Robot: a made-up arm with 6 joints. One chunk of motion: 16 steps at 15 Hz.
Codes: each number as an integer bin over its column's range. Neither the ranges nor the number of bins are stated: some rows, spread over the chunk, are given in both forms.
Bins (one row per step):
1: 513 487 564 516 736 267
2: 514 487 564 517 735 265
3: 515 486 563 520 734 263
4: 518 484 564 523 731 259
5: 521 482 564 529 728 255
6: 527 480 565 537 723 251
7: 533 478 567 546 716 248
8: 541 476 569 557 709 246
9: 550 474 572 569 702 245
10: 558 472 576 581 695 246
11: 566 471 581 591 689 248
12: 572 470 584 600 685 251
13: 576 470 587 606 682 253
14: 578 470 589 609 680 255
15: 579 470 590 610 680 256
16: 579 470 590 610 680 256
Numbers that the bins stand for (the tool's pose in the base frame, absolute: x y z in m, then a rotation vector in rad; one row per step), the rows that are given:
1: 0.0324 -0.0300 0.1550 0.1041 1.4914 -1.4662
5: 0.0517 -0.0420 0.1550 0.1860 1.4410 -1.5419
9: 0.1213 -0.0613 0.1742 0.4383 1.2770 -1.6050
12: 0.1742 -0.0709 0.2030 0.6338 1.1698 -1.5671
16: 0.1910 -0.0709 0.2174 0.6968 1.1383 -1.5356
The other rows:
2: 0.0348 -0.0300 0.1550 0.1104 1.4851 -1.4788
3: 0.0372 -0.0324 0.1526 0.1293 1.4788 -1.4914
4: 0.0444 -0.0372 0.1550 0.1482 1.4599 -1.5167
6: 0.0661 -0.0468 0.1574 0.2365 1.4095 -1.5671
7: 0.0805 -0.0517 0.1622 0.2932 1.3653 -1.5860
8: 0.0997 -0.0565 0.1670 0.3626 1.3212 -1.5986
10: 0.1405 -0.0661 0.1838 0.5140 1.2329 -1.5986
11: 0.1598 -0.0685 0.1958 0.5770 1.1950 -1.5860
13: 0.1838 -0.0709 0.2102 0.6716 1.1509 -1.5545
14: 0.1886 -0.0709 0.2150 0.6905 1.1383 -1.5419
15: 0.1910 -0.0709 0.2174 0.6968 1.1383 -1.5356

